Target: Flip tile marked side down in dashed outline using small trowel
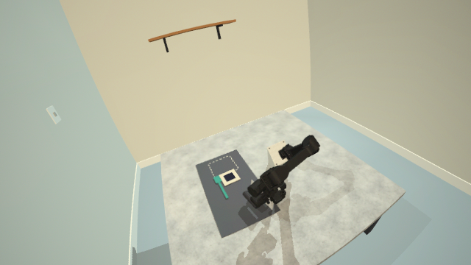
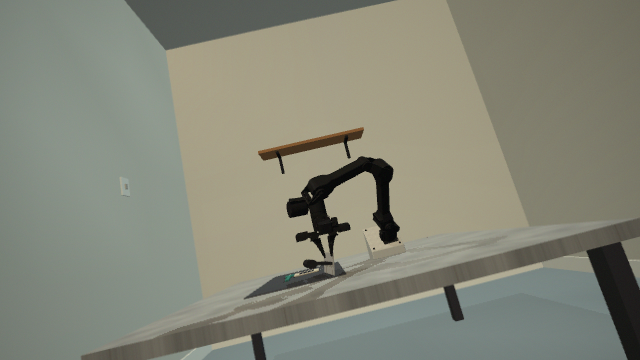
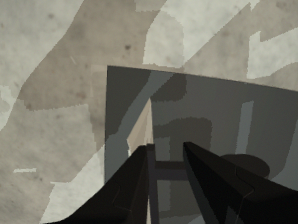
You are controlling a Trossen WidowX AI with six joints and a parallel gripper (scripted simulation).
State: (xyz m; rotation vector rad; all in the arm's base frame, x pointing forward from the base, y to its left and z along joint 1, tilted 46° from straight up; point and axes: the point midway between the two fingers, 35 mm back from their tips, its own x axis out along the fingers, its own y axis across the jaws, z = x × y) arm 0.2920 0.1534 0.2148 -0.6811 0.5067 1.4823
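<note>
Right now the trowel is 60 mm to the right of my gripper tip, 30 mm ahead of it and 20 mm below it. Round my gripper tip: dark mat: 290 mm to the right, 110 mm ahead, 80 mm below; teal t-shaped piece: 330 mm to the right, 160 mm ahead, 60 mm below; tile: 350 mm to the right, 80 mm ahead, 60 mm below.
</note>
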